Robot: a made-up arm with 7 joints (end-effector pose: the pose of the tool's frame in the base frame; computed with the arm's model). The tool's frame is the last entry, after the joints. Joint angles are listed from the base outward.
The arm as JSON. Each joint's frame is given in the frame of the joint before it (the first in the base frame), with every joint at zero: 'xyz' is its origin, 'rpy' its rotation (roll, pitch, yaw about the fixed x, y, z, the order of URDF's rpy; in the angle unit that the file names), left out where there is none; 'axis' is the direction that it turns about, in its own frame. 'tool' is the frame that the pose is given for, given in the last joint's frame.
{
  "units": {
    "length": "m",
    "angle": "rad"
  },
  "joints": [
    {
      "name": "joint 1",
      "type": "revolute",
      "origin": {
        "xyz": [
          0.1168,
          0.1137,
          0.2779
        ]
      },
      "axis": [
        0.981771,
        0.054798,
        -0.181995
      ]
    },
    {
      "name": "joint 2",
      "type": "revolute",
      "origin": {
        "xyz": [
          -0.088,
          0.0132,
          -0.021
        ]
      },
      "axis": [
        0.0,
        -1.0,
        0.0
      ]
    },
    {
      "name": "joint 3",
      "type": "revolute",
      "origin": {
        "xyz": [
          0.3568,
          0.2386,
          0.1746
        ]
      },
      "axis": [
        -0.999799,
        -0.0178,
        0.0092
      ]
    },
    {
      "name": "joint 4",
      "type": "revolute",
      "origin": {
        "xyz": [
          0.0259,
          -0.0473,
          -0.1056
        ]
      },
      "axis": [
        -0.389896,
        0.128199,
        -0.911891
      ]
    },
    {
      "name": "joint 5",
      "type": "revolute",
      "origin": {
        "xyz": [
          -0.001,
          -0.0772,
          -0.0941
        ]
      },
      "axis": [
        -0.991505,
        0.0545,
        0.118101
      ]
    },
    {
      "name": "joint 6",
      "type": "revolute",
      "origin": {
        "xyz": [
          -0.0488,
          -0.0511,
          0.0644
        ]
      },
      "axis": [
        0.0,
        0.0,
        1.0
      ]
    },
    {
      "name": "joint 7",
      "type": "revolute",
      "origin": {
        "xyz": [
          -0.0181,
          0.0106,
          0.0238
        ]
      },
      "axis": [
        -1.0,
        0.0,
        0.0
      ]
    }
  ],
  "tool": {
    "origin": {
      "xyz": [
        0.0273,
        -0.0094,
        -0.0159
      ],
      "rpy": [
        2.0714,
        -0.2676,
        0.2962
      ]
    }
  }
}
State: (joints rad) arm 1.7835 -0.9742 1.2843 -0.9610 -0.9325 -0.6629 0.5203
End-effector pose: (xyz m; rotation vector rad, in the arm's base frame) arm 0.5249 0.3453 0.1888 -2.1939 -1.7219 -0.1714
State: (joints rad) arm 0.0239 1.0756 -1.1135 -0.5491 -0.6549 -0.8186 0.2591
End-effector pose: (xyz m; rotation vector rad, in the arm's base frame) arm 0.3129 0.4600 0.5802 -2.3108 -0.4482 -1.1895
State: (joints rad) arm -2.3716 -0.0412 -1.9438 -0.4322 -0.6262 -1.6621 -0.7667
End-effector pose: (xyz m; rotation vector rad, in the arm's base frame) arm 0.3863 -0.1708 -0.1855 2.2377 -1.4397 -0.4893
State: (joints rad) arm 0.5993 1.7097 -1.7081 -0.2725 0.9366 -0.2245 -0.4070
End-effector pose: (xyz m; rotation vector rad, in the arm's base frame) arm -0.0645 0.2780 0.7750 -1.0231 0.7438 -2.3203
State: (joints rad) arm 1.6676 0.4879 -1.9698 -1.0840 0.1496 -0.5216 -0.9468
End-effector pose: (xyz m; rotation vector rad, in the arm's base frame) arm 0.4198 -0.2568 0.6292 0.8648 0.5907 -0.8726
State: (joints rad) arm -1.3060 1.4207 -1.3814 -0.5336 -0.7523 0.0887 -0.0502
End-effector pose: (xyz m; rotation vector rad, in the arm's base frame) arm 0.0143 0.5837 -0.0227 -1.3643 -2.0622 -0.7612
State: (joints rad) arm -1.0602 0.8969 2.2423 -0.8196 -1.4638 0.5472 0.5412
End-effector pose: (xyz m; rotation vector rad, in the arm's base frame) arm -0.1522 0.6720 0.4908 -0.0106 0.6170 0.5314
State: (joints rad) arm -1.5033 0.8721 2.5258 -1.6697 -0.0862 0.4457 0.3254
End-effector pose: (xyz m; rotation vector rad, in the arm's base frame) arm -0.0749 0.6964 0.1403 -0.7926 0.6763 -0.8984
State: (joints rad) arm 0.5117 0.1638 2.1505 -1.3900 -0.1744 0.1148 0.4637
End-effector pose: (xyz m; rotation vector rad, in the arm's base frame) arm 0.4821 0.0184 0.6987 0.8577 1.5585 0.1603
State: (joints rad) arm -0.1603 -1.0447 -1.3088 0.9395 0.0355 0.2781 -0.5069
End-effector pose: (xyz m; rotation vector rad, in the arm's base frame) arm 0.2144 0.3921 0.0170 2.4399 -0.8079 -1.7338
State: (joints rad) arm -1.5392 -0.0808 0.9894 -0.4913 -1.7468 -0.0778 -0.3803
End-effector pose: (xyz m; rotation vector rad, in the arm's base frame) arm 0.4121 0.2849 0.3101 1.8732 0.2351 0.1022
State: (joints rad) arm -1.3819 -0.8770 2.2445 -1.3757 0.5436 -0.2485 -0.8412
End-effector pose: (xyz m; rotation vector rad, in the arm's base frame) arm 0.5606 0.1105 0.0209 -0.2487 1.0587 -1.6442
